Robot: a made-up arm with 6 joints.
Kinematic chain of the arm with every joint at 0, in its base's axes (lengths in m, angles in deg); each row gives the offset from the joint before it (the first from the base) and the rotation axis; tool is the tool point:
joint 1: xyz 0 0 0.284 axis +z
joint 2: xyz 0 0 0 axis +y
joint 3: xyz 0 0 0.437 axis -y
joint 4: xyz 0 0 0 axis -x
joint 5: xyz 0.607 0 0 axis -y
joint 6: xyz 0 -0.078 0 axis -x
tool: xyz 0 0 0
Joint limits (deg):
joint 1: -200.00..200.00
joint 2: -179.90..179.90
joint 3: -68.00..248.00
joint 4: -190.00..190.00
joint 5: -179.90..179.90
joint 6: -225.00..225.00
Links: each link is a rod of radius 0.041 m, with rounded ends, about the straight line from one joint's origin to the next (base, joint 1, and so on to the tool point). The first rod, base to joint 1, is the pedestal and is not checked.
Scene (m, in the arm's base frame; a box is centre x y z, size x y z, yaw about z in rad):
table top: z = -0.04
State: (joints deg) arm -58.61 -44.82 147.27 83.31 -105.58 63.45
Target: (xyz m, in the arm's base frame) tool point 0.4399 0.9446 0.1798
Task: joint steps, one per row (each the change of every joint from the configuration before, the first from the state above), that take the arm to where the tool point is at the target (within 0.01 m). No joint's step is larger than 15 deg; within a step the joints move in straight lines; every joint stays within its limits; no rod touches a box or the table.
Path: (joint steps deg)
1: -14.13 -11.73 -14.45 1.10 0.00 0.00
2: -14.14 -11.74 -14.46 1.10 0.00 0.00
3: -14.13 -11.73 -14.45 1.10 0.00 0.00
4: -14.13 -11.74 -14.45 1.10 0.00 0.00

